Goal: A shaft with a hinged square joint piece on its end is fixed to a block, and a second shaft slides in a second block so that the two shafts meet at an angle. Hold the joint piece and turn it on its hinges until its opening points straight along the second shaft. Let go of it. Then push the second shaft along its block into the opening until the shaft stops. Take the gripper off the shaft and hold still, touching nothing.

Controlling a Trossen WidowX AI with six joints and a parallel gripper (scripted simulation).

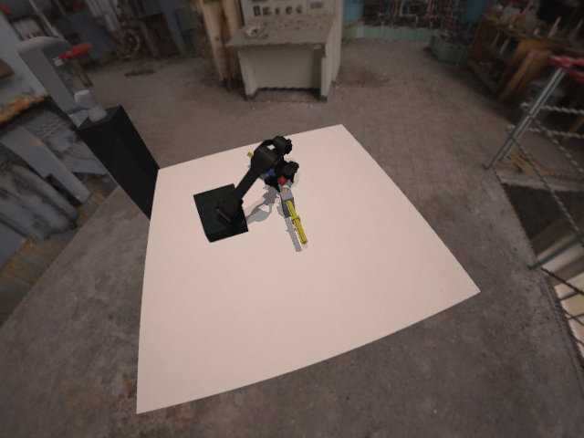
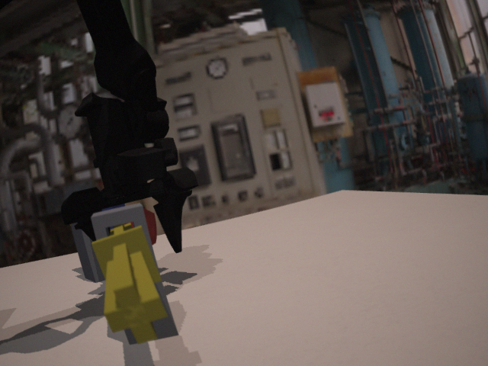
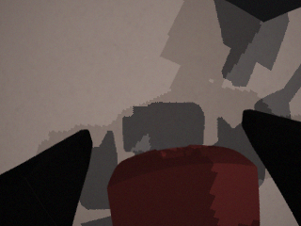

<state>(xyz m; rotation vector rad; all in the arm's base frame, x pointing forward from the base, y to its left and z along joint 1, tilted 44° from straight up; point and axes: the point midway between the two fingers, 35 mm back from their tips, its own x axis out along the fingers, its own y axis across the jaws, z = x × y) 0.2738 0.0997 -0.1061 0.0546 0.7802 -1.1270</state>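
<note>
My gripper tip is 10 mm past the dark red joint piece, 20 mm to the right of it and 40 mm below it.
</note>
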